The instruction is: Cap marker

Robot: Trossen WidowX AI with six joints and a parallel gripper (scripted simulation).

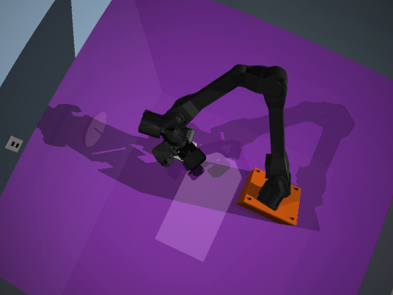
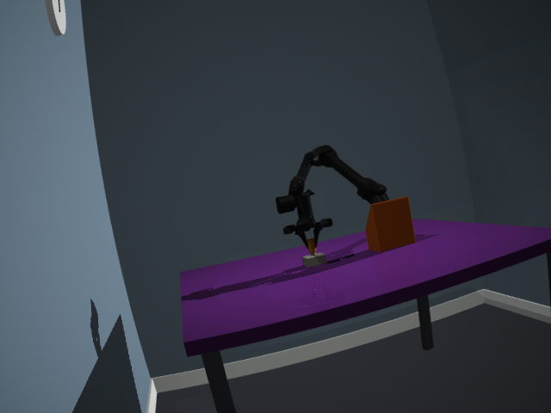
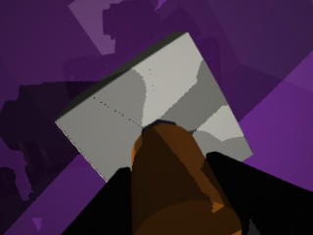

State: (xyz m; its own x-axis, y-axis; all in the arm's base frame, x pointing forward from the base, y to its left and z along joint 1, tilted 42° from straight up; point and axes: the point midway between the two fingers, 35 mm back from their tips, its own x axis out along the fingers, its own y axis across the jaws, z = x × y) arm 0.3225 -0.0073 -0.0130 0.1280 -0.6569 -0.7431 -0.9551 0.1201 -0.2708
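Now: gripper tip 1 cm below the orange cap. Round my gripper tip: holder block (5 cm below).
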